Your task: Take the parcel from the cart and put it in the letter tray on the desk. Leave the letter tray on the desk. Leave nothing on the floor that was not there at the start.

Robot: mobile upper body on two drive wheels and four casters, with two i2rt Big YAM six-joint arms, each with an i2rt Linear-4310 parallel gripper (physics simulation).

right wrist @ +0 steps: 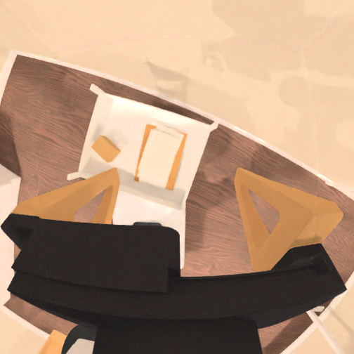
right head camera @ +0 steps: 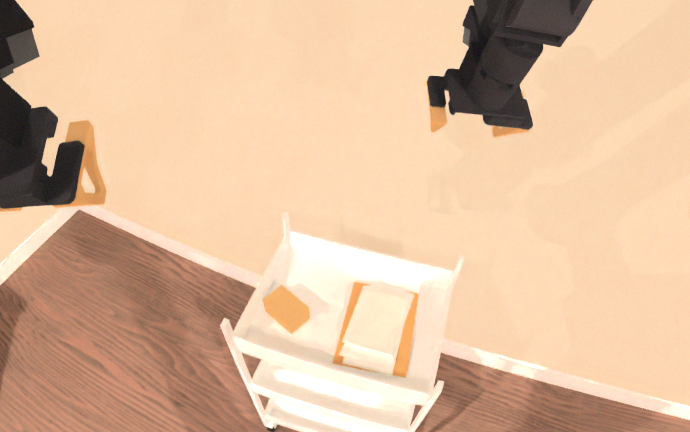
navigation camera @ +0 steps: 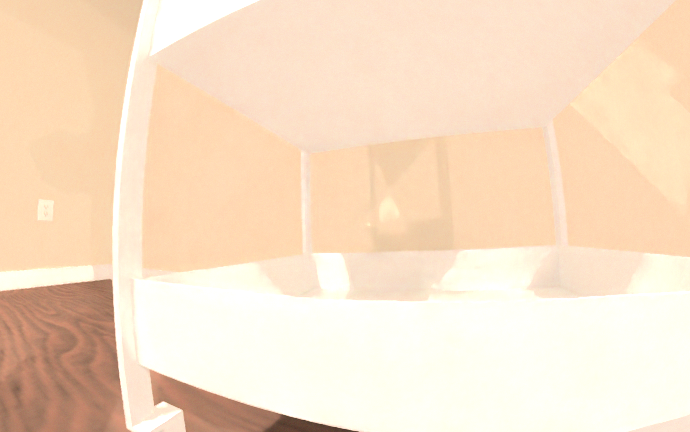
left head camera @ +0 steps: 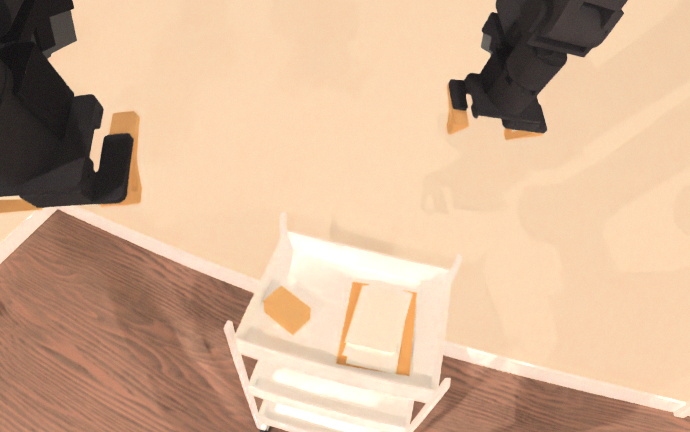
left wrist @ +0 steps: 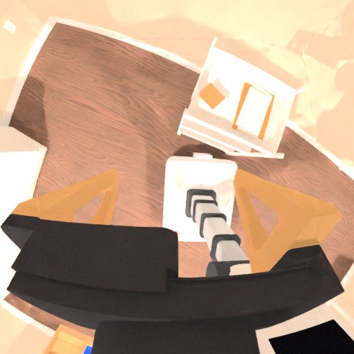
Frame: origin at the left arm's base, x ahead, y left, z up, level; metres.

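Seen in the pictures: left gripper, between the fingertips: (right head camera: 61, 200) (left head camera: 89, 199); right gripper, between the fingertips: (right head camera: 463, 130) (left head camera: 477, 133).
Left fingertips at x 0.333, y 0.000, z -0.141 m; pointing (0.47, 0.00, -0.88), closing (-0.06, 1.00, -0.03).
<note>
Offsets run from my left fingertips to a thing's top centre.
A small orange-brown box @(dx +0.274, dy -0.154, dz -0.556 m) (left head camera: 286, 309) (right head camera: 286, 308) (left wrist: 212, 96) (right wrist: 105, 148), which looks like the parcel, sits at the left of the top shelf of the white cart (left head camera: 305, 356) (right head camera: 305, 353) (left wrist: 225, 70) (right wrist: 117, 115) (navigation camera: 356, 346). My left gripper (left head camera: 71, 203) (right head camera: 45, 206) (left wrist: 176, 175) is open and empty, at the left of both head views, apart from the cart. My right gripper (left head camera: 487, 133) (right head camera: 473, 130) (right wrist: 176, 174) is open and empty, above and right of the cart in the head views. I cannot identify the letter tray in these views.
A white block @(dx +0.252, dy -0.361, dz -0.582 m) (left head camera: 379, 318) (right head camera: 377, 320) (left wrist: 254, 107) (right wrist: 160, 155) lies on an orange flat piece at the shelf's right. The cart has raised corner posts and lower shelves. White furniture (left wrist: 20, 170) stands at the left wrist view's left; an orange container (left wrist: 62, 342) shows at its bottom.
</note>
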